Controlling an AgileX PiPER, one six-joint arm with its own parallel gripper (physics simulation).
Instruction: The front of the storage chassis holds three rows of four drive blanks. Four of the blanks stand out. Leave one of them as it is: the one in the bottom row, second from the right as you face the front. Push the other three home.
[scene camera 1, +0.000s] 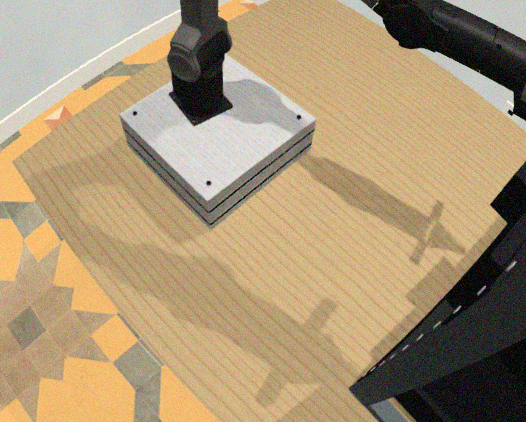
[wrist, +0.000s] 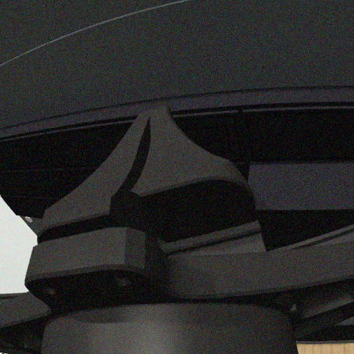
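The storage chassis (scene camera 1: 465, 325) (wrist: 190, 50) is dark and stands at the lower right in the scene view, where its front is seen at a steep slant. In the wrist view its front face (wrist: 45, 175) is in deep shadow, and a paler blank (wrist: 300, 185) stands out at the right. A dark block (scene camera 1: 515, 200) juts from the chassis at the right edge of the scene view. Rows and most blanks cannot be made out. My gripper (wrist: 160, 127) is shut and empty, its tips before the upper part of the front; contact cannot be told. The gripper does not show in the scene view.
The arm's base stands on a pale metal plate (scene camera 1: 220, 155) on the wooden table (scene camera 1: 280, 240). A dark arm link (scene camera 1: 460, 40) crosses the upper right. Shadows of the arm and gripper fall on the table between plate and chassis.
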